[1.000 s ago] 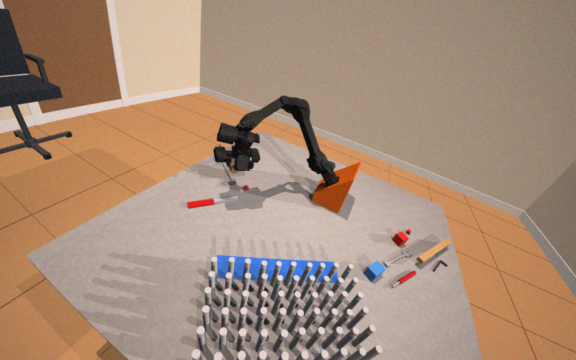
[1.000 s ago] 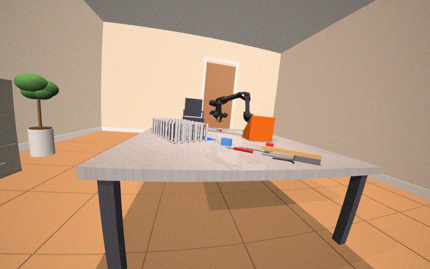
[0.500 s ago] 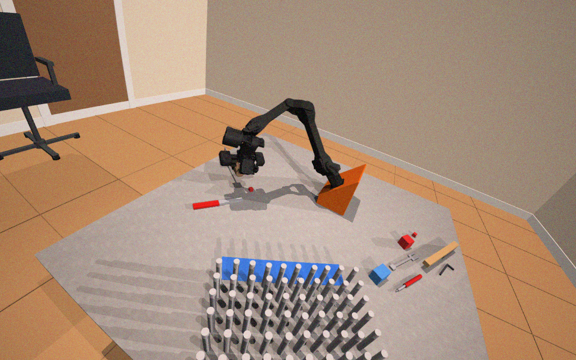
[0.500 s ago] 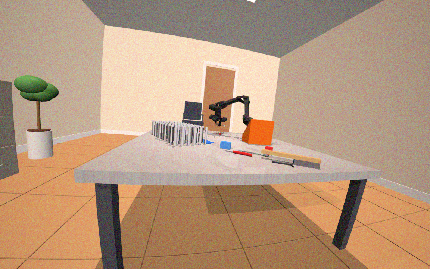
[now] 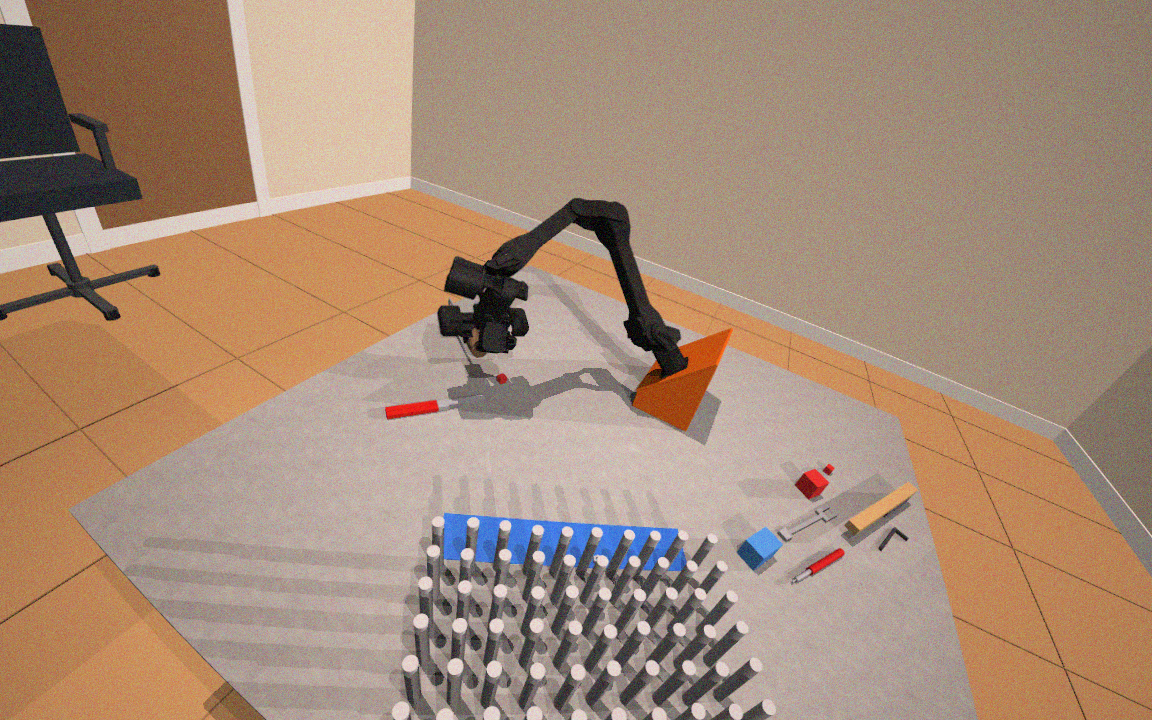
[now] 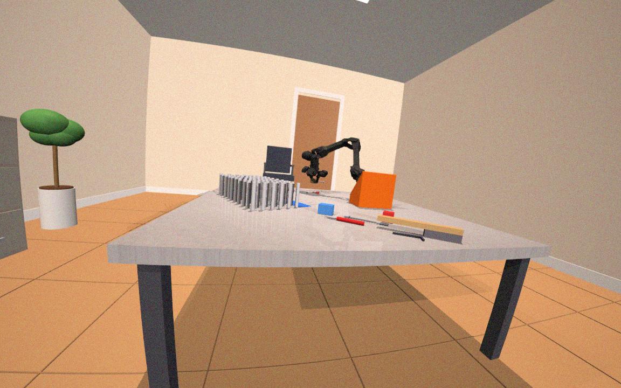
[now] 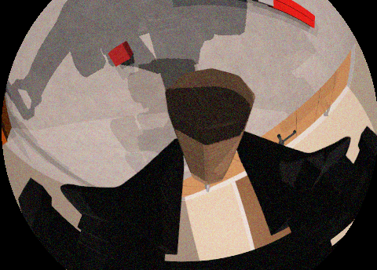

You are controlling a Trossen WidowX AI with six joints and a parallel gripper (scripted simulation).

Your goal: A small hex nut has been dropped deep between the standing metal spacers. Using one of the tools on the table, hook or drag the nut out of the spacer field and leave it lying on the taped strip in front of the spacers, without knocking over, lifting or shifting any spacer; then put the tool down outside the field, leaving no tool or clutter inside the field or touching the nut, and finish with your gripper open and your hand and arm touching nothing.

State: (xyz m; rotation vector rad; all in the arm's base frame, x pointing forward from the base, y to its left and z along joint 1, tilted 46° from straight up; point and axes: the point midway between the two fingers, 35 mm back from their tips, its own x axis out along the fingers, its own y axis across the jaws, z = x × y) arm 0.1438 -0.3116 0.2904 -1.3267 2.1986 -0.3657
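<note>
The hook tool is 7 cm behind my gripper tip, 7 cm to the right of it and 1 cm below it. Round my gripper tip: blue cube (19 cm ahead, 67 cm to the left, 6 cm below); then small wrench (7 cm ahead, 78 cm to the left, 8 cm below); then blue taped strip (31 cm ahead, 36 cm to the left, 8 cm below).
</note>
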